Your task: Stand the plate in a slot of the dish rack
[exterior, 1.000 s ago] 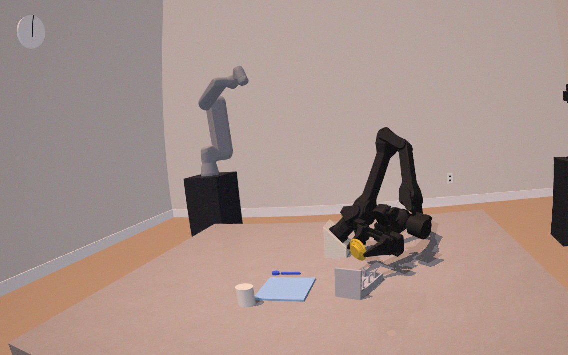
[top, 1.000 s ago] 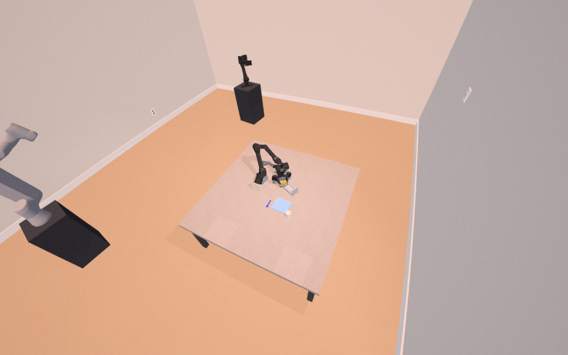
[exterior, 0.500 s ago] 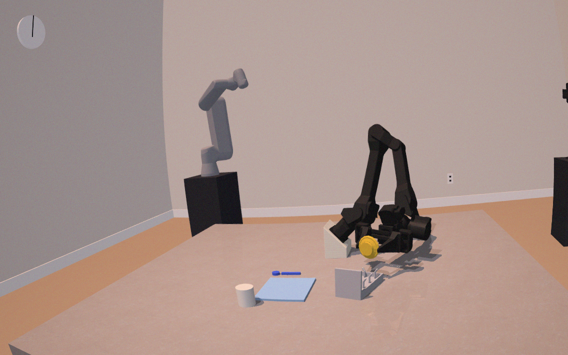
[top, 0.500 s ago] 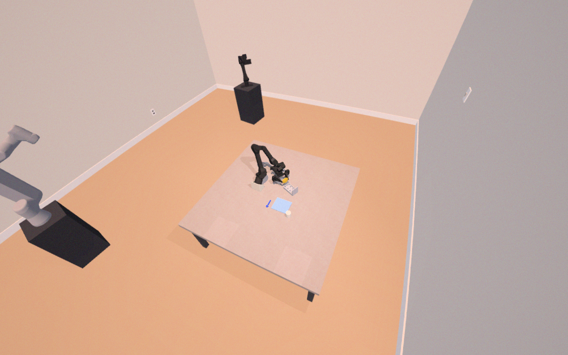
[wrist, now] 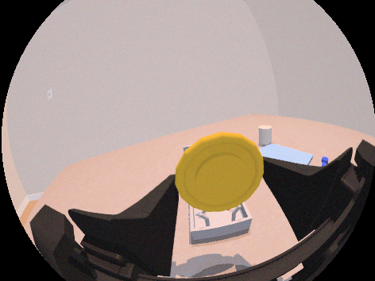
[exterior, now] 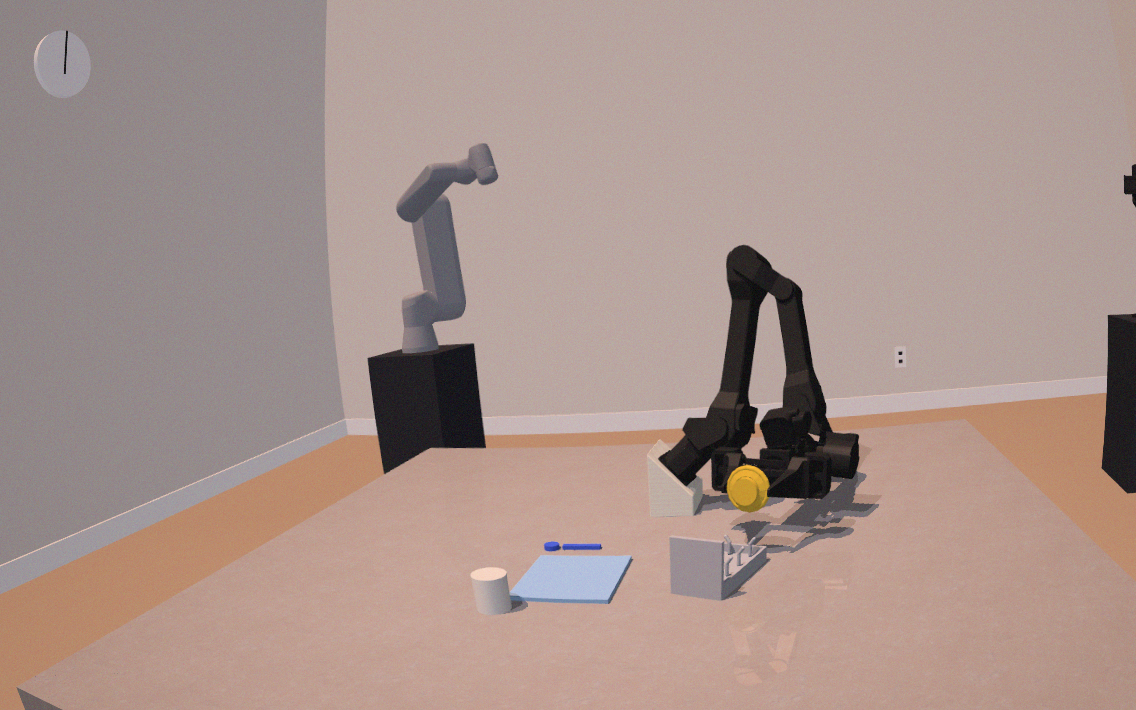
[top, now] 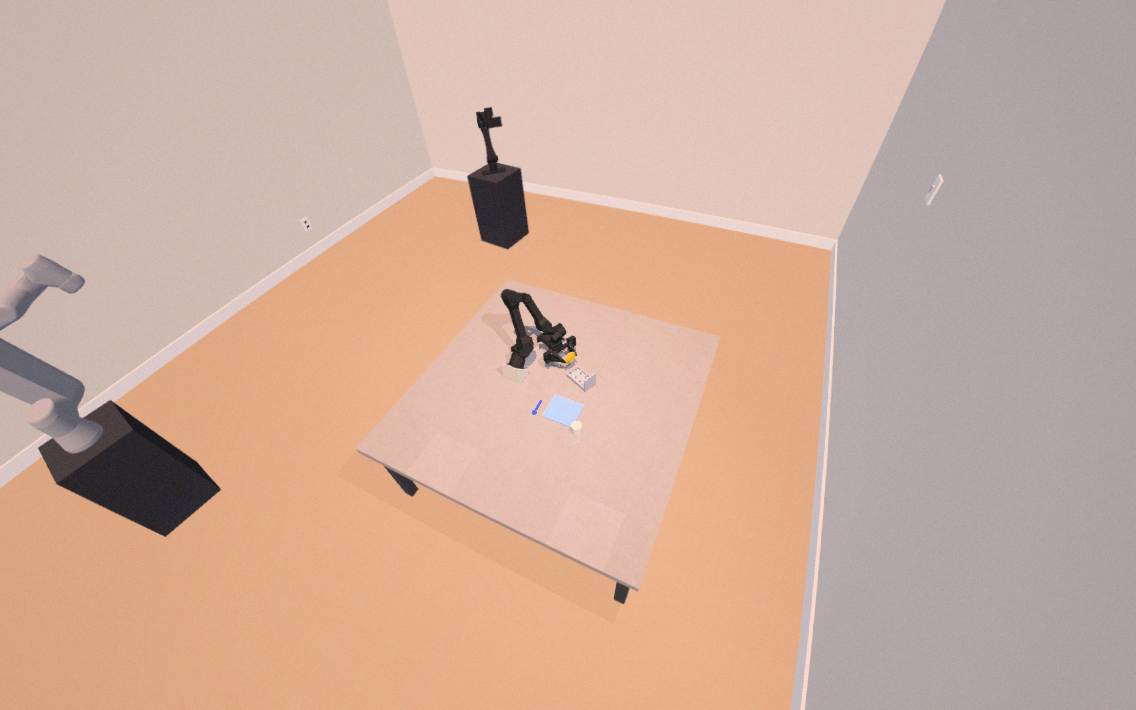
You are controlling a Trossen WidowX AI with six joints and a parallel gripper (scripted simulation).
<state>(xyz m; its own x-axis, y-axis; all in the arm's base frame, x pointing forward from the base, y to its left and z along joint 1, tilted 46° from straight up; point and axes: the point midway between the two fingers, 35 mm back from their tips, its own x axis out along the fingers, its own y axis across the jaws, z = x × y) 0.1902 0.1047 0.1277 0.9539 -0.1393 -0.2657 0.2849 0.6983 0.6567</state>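
Right now the grey dish rack is 8 cm below my gripper tip, 6 cm ahead of it and 2 cm to the right of it. The rest, counted from my gripper tip: blue spoon 27 cm to the right, 9 cm below, 2 cm behind; yellow plate 1 cm behind; white cup 27 cm to the right, 20 cm ahead, 7 cm below.
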